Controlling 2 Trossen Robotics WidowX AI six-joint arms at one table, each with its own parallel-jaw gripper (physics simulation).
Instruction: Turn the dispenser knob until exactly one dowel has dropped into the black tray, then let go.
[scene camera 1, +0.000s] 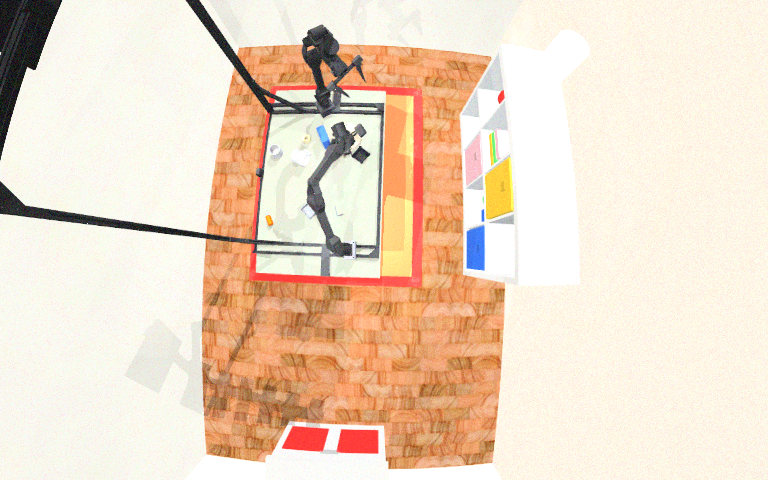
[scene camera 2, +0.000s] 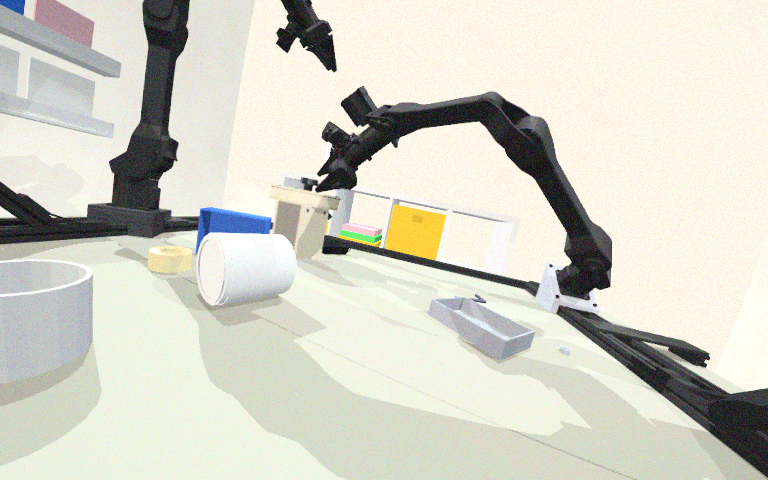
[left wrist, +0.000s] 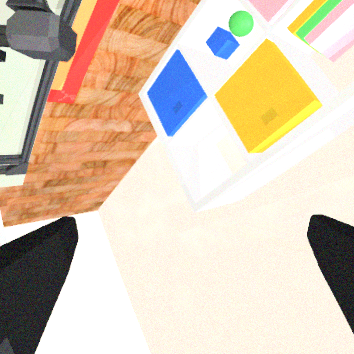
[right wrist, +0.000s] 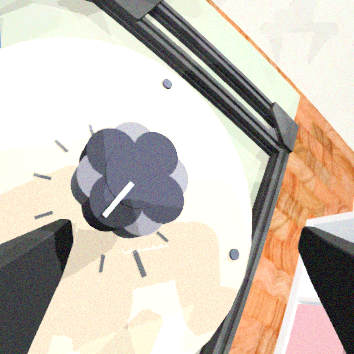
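Where they show: left gripper, between the fingertips: (scene camera 1: 358, 90) (scene camera 2: 332, 70) (left wrist: 193, 226); right gripper, between the fingertips: (scene camera 1: 351, 134) (right wrist: 188, 234); left arm's base, origin of its link: (scene camera 1: 324, 104) (scene camera 2: 134, 207); right arm's base, origin of its link: (scene camera 1: 348, 250) (scene camera 2: 571, 284).
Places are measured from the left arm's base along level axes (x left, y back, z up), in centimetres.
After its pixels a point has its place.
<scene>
The dark lobed knob (right wrist: 145, 170) @(x -1.3, y -32.7, z 12.7 cm) (scene camera 2: 309, 182) @(x -3.6, y -32.6, z 11.8 cm) sits on top of the beige dispenser (scene camera 2: 311, 226) (right wrist: 200, 260) @(x 2.6, y -36.2, z 9.8 cm); its white line points to the lower left in the right wrist view. My right gripper (right wrist: 188, 234) @(x 0.5, y -35.0, z 12.2 cm) (scene camera 2: 318, 181) @(x 0.5, y -35.0, z 12.2 cm) is open and empty above the dispenser top, its fingertips standing wide, with the knob towards the upper left of the gap. The black tray (scene camera 2: 335, 246) @(x -3.1, y -41.5, z -2.3 cm) (scene camera 1: 360, 154) @(x 1.5, y -40.2, z -4.5 cm) stands at the dispenser's foot; whether a dowel lies in it cannot be told. My left gripper (left wrist: 193, 226) @(x 7.2, y -34.8, z 41.8 cm) (scene camera 2: 334, 69) @(x 7.2, y -34.8, z 41.8 cm) is open and empty, high above and away from the dispenser.
A blue box (scene camera 2: 235, 221) @(x -9.6, y -19.4, z 1.5 cm) (scene camera 1: 322, 135) @(x -12.4, y -20.7, z 3.4 cm) stands beside the dispenser. A white cylinder (scene camera 2: 249, 268) @(x -34.8, y -23.5, z 0.5 cm) lies on its side near a yellow ring (scene camera 2: 169, 263) @(x -23.7, y -13.3, z -3.3 cm). A round grey container (scene camera 2: 45, 328) @(x -43.8, y -12.4, z -1.6 cm), a shallow grey box (scene camera 2: 512, 342) @(x -46.7, y -52.1, z -2.7 cm) and an orange block (scene camera 1: 269, 220) @(x -66.0, y -45.8, z -1.9 cm) are also on the table.
</scene>
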